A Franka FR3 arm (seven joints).
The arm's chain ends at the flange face. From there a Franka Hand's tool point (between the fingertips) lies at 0.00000 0.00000 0.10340 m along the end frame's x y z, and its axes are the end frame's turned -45 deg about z.
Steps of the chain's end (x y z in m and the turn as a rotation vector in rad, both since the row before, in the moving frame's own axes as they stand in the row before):
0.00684 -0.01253 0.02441 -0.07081 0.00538 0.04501
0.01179 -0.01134 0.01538 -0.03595 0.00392 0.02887
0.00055 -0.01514 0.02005 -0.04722 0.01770 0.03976
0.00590 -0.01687 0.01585 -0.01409 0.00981 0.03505
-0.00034 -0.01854 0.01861 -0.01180 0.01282 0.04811
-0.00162 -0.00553 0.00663 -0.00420 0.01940 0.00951
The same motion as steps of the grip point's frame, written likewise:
0.00879 0.00143 0.02415 -0.05387 -0.04627 0.04501
0.01397 0.00320 0.01531 -0.02819 -0.02265 0.02887
0.00884 -0.00562 0.01992 -0.04591 -0.02087 0.03976
0.01576 -0.00602 0.01583 -0.01690 -0.00303 0.03505
0.01290 -0.01155 0.01859 -0.01741 0.00072 0.04811
0.00387 -0.00333 0.00661 -0.01669 0.01075 0.00951

